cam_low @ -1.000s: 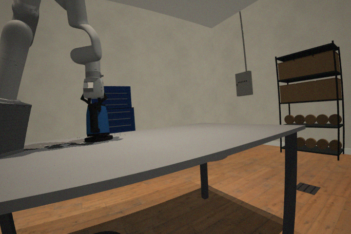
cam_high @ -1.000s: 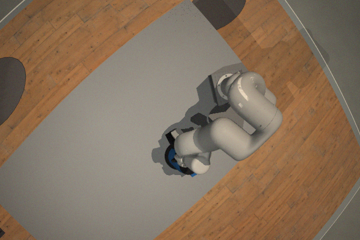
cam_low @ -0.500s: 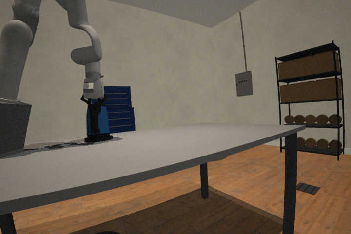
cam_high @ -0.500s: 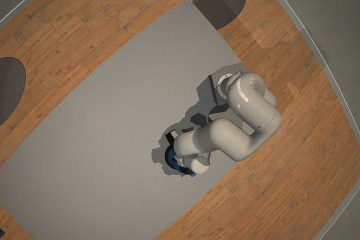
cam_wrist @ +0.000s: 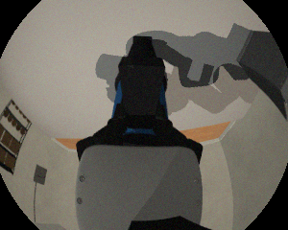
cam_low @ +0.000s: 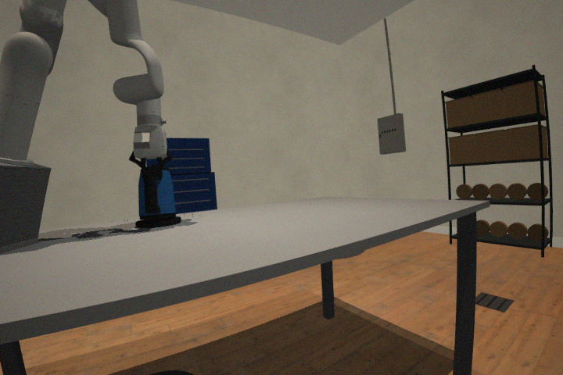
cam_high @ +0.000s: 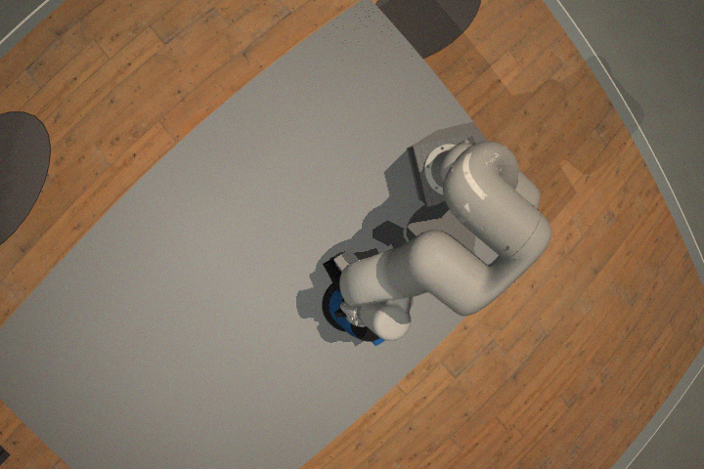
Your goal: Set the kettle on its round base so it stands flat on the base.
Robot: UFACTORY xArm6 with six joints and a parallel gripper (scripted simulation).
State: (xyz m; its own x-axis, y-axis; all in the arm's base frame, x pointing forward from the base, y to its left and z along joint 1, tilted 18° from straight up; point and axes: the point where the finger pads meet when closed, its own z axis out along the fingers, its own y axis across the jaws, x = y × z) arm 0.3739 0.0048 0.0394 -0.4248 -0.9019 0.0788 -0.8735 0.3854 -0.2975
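Now: hand 50 mm above the blue kettle, 30 mm to the right of it and 10 mm short of it. From my hand the other things lie so: round black base: 160 mm below, 50 mm to the left, 30 mm ahead.
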